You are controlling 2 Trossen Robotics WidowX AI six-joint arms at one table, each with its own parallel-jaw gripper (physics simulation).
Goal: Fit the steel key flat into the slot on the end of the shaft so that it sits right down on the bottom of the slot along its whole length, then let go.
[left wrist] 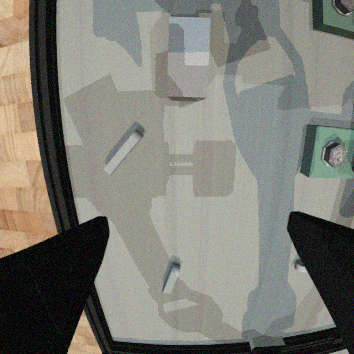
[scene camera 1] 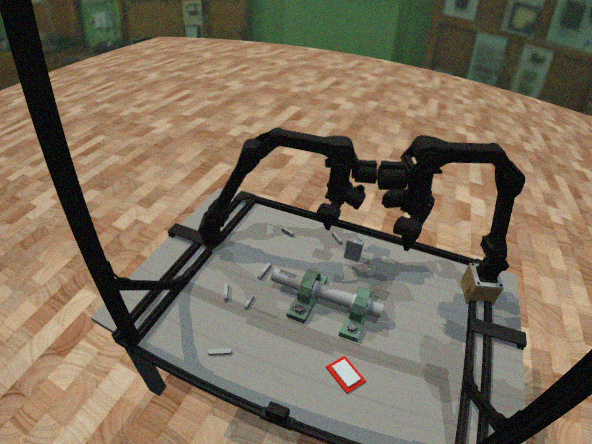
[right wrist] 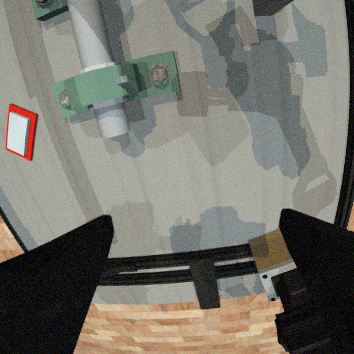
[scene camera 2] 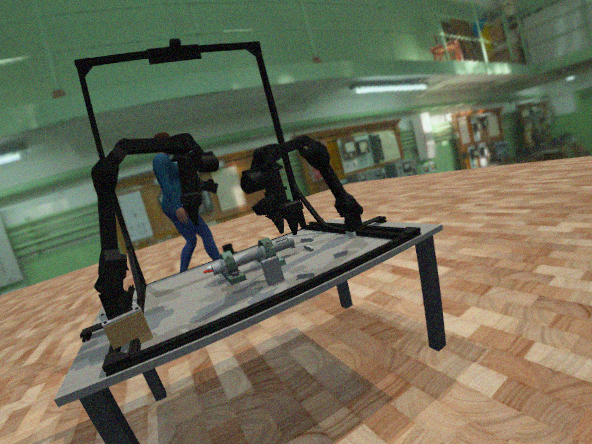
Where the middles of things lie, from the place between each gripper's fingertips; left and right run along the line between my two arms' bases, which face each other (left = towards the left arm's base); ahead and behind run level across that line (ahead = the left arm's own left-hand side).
Scene:
I see the grey steel shaft point(scene camera 1: 322, 291) 6 cm behind my right hand, 20 cm to the left of it and 18 cm below it. The rest, counted from my right hand: grey block point(left wrist: 188, 37) 15 cm ahead, 14 cm to the left, 20 cm below; red-framed white card point(scene camera 1: 346, 375) 28 cm behind, 10 cm to the left, 23 cm below.
Now: the grey block 9 cm below my left hand, 8 cm to the right of it and 1 cm behind it. Round my left hand: grey steel shaft: 23 cm behind, 8 cm below, 3 cm to the right; then red-framed white card: 45 cm behind, 12 cm to the right, 12 cm below.

